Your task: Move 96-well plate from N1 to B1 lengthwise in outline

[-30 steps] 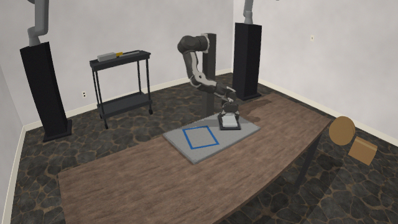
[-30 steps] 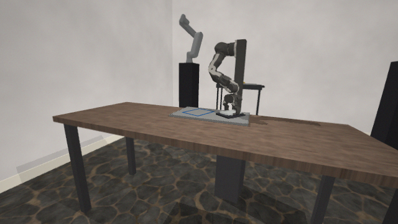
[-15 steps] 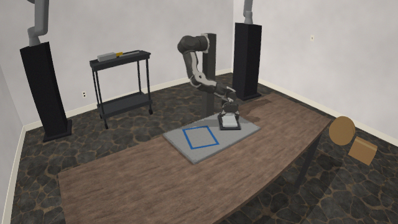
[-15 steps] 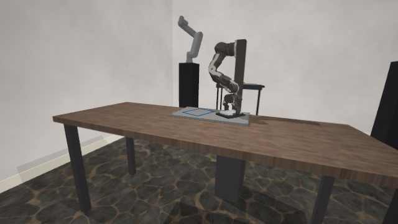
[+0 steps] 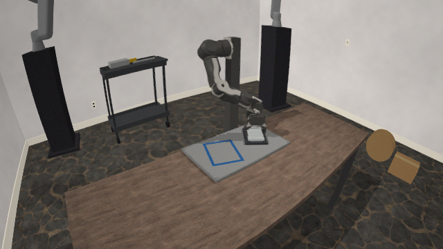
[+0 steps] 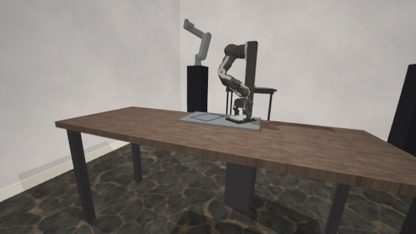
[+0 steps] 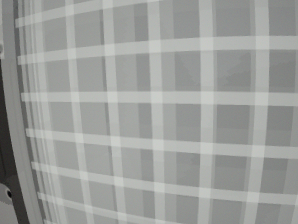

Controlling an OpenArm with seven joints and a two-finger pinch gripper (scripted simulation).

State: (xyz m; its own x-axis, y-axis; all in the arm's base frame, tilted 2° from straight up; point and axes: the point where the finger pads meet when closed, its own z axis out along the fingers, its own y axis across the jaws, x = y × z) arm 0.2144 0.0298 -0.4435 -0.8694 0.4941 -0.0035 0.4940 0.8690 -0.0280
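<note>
The black plate nest is 10 mm below my hand. The rest, counted from my hand: white 96-well plate right at my hand.
</note>
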